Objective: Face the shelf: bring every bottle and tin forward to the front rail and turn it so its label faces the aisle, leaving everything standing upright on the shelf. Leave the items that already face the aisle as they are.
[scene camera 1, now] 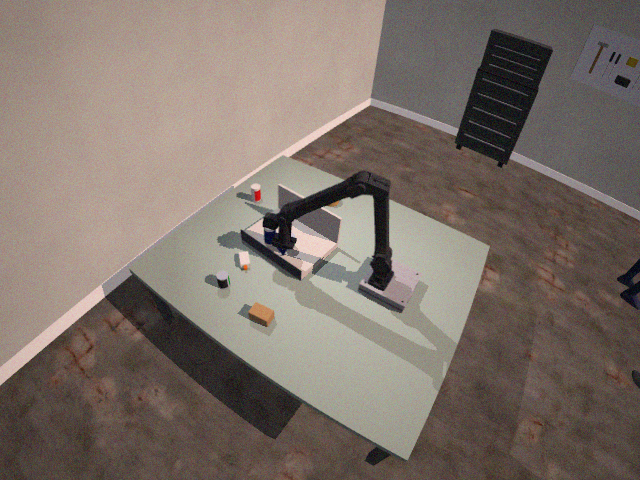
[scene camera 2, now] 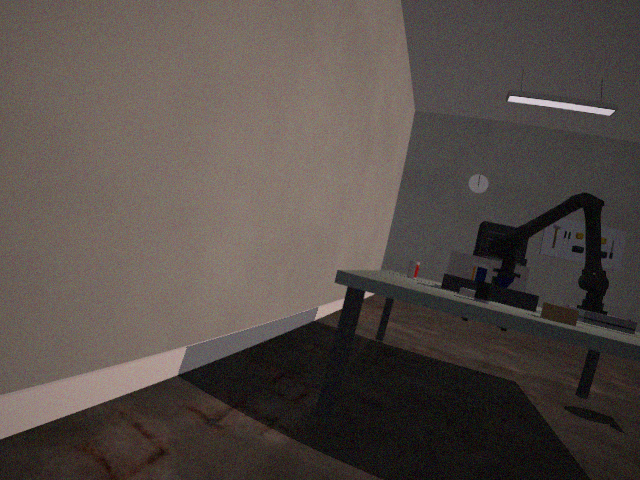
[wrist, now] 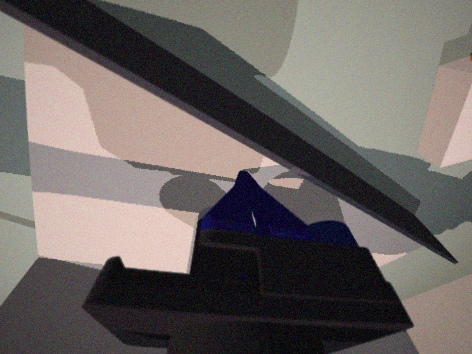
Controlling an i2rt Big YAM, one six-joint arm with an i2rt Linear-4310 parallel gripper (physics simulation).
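Pixels of known places: gripper, fingertip midpoint: (scene camera 1: 283,254) (wrist: 241,177); arm's base, link origin: (scene camera 1: 380,278) (scene camera 2: 591,311).
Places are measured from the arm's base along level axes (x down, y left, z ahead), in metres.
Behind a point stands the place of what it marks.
Note:
The shelf (scene camera 1: 325,246) @(z 0.320, x 0.016, y -0.038 m) has a dark front rail (scene camera 1: 271,256) @(z 0.498, x 0.025, y 0.165 m) (scene camera 2: 516,298) @(z 0.400, x 0.018, y 0.175 m) (wrist: 240,120) @(z 0.429, x 0.005, y 0.173 m). A blue bottle or tin (scene camera 1: 269,236) @(z 0.542, x -0.049, y 0.121 m) (scene camera 2: 480,274) @(z 0.558, x -0.046, y 0.126 m) (wrist: 330,232) @(z 0.543, x -0.007, y 0.121 m) stands upright on the shelf near the rail; its label cannot be made out. An orange-yellow patch shows beside it in scene camera 2. My gripper (scene camera 1: 282,251) @(z 0.453, x 0.015, y 0.129 m) (scene camera 2: 504,281) @(z 0.453, x 0.015, y 0.129 m) (wrist: 241,177) @(z 0.453, x 0.015, y 0.129 m) points down low over the shelf, behind the rail and beside the blue item. Its blue fingers are shut together with nothing between them. The gripper body hides part of the shelf floor in the wrist view.
A red-and-white can (scene camera 1: 256,193) @(z 0.842, x -0.012, y -0.136 m) (scene camera 2: 416,270) @(z 0.844, x 0.005, y -0.133 m), a white item with an orange end (scene camera 1: 244,259) @(z 0.591, x 0.026, y 0.257 m), a dark tin (scene camera 1: 222,279) @(z 0.567, x -0.015, y 0.430 m) and an orange-brown block (scene camera 1: 261,313) @(z 0.328, x 0.003, y 0.456 m) (scene camera 2: 559,313) @(z 0.349, x 0.026, y 0.480 m) are on the table outside the shelf. An upright panel (scene camera 1: 328,225) @(z 0.349, x -0.064, y -0.099 m) stands along the shelf's back.

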